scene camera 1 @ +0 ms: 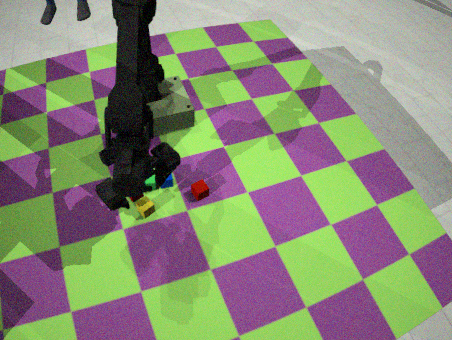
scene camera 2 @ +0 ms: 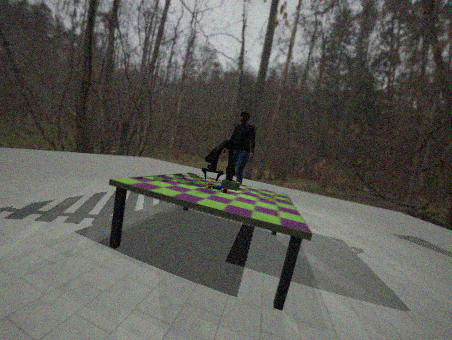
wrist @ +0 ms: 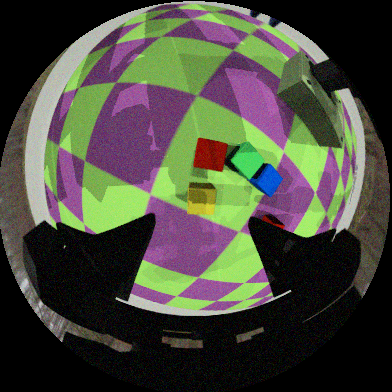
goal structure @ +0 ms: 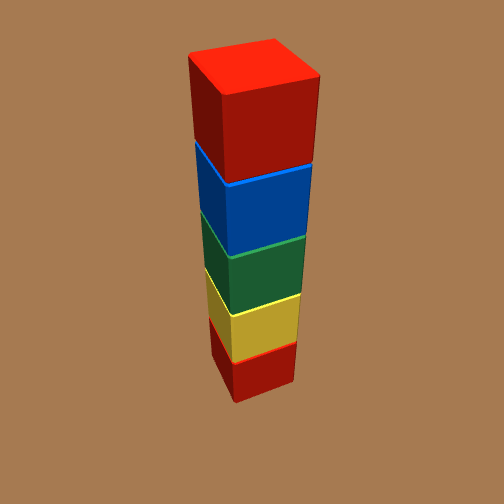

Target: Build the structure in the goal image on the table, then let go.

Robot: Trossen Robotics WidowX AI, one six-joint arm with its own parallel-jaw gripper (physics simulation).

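Pixels of known places: gripper, fingertip midpoint: (scene camera 1: 143, 196) (scene camera 2: 210, 181) (wrist: 203, 220); arm's base at its link origin: (scene camera 1: 148, 94) (scene camera 2: 229, 180).
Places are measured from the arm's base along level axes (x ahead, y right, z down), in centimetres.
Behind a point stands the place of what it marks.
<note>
My gripper (scene camera 1: 140, 192) @(x 32.8, y 11.1, z 0.4 cm) (scene camera 2: 211, 179) @(x 32.8, y 11.1, z 0.4 cm) (wrist: 203, 220) @(x 32.8, y 11.1, z 0.4 cm) is open and empty above the table, close over the group of cubes. A yellow cube (scene camera 1: 145, 206) @(x 33.3, y 11.3, z 3.9 cm) (wrist: 201, 199) @(x 32.2, y 11.4, z 4.0 cm) lies on the table just ahead of the space between the fingertips in the wrist view. A red cube (scene camera 1: 135, 198) @(x 28.9, y 12.8, z 6.1 cm) (wrist: 210, 154) @(x 27.2, y 12.5, z 3.9 cm) lies beyond it across a small gap, mostly hidden in scene view 1. A green cube (scene camera 1: 150, 182) @(x 27.2, y 8.1, z 4.0 cm) (wrist: 247, 160) @(x 25.8, y 8.3, z 3.9 cm) sits beside that red cube, and a blue cube (scene camera 1: 167, 181) @(x 28.0, y 3.9, z 4.6 cm) (wrist: 268, 180) @(x 26.5, y 4.3, z 3.9 cm) is at the green one's corner. A second red cube (scene camera 1: 200, 190) @(x 33.9, y -2.5, z 4.0 cm) (scene camera 2: 225, 190) @(x 34.5, y -3.4, z 5.2 cm) (wrist: 273, 222) @(x 31.4, y -1.3, z 4.2 cm) lies apart, partly behind a finger in the wrist view.
The grey-green base block (scene camera 1: 172, 117) @(x 10.1, y -3.8, z 1.5 cm) (wrist: 312, 102) @(x 9.9, y 1.4, z 1.7 cm) of the arm stands on the checkered table (scene camera 1: 270, 280) @(x 60.3, y -8.4, z 7.2 cm) (scene camera 2: 260, 216) @(x 79.5, y -33.3, z 7.2 cm) behind the cubes. A person (scene camera 2: 243, 137) stands behind the table. Patchy shadows fall over the table top.
</note>
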